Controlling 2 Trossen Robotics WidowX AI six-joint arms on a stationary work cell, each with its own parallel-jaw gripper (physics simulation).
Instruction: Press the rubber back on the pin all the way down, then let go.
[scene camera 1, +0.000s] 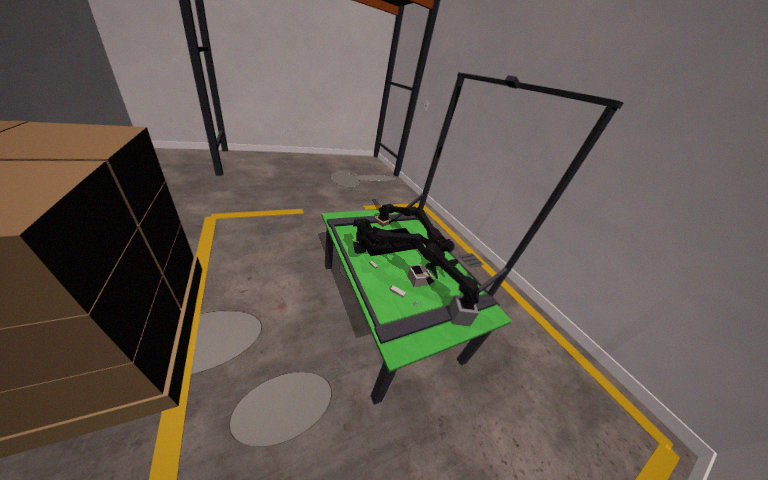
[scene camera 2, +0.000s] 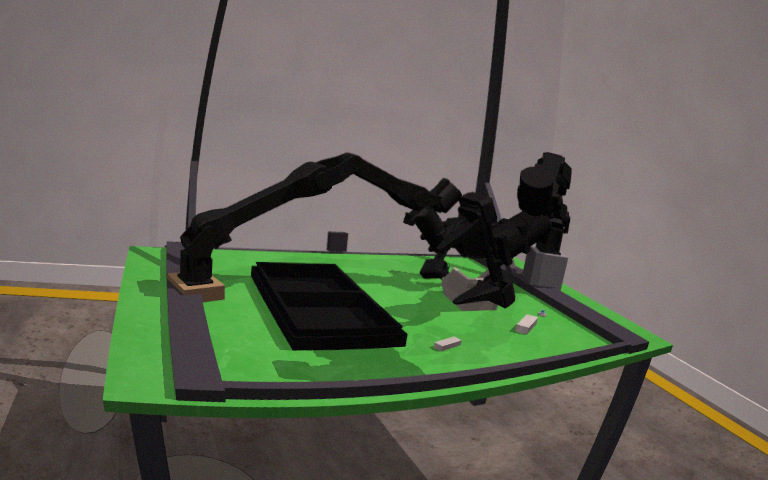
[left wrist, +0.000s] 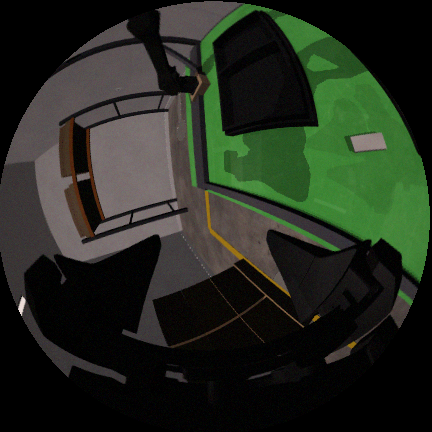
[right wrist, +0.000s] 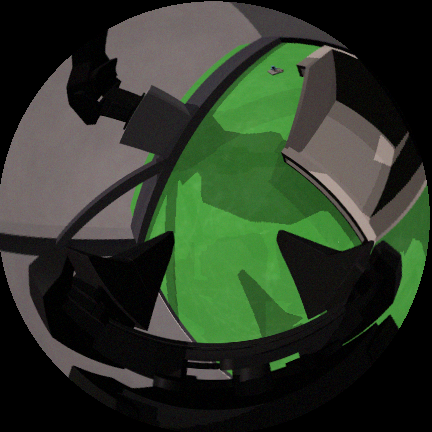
Labels:
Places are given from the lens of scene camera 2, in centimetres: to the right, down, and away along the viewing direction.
my left gripper (scene camera 2: 446, 277): 9, 6, 81
my right gripper (scene camera 2: 459, 270): 19, 8, 140
grey open box (scene camera 2: 455, 283): 16, 10, 124
black tray (scene camera 2: 317, 306): -13, 13, 108
The marked spots on the grey open box and the black tray are 33 cm apart.

